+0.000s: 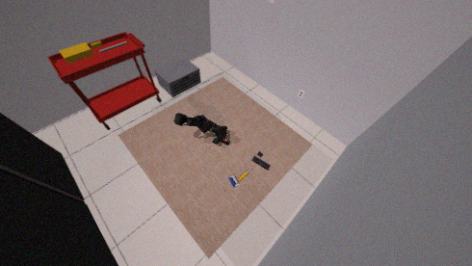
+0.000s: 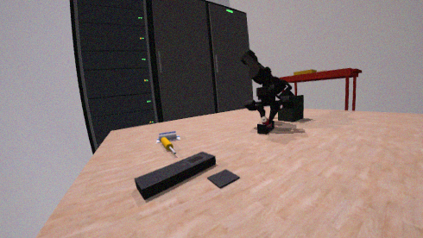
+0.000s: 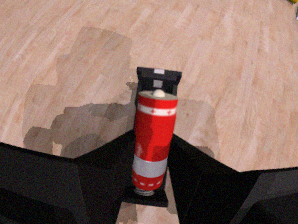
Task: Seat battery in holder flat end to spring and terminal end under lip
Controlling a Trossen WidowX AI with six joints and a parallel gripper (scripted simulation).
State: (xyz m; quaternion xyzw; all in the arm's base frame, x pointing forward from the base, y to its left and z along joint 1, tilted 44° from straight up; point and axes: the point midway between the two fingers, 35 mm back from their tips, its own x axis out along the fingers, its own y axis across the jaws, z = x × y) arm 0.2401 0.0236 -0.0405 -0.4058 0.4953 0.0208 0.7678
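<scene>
Now: gripper tip 1 cm below the battery. The rest, counted from my gripper tip: thin black plate (30 cm ahead, 18 cm to the left, 2 cm below); then yellow screwdriver (36 cm ahead, 4 cm to the right, 2 cm below); then long black bar (37 cm ahead, 12 cm to the left, 1 cm below).
</scene>
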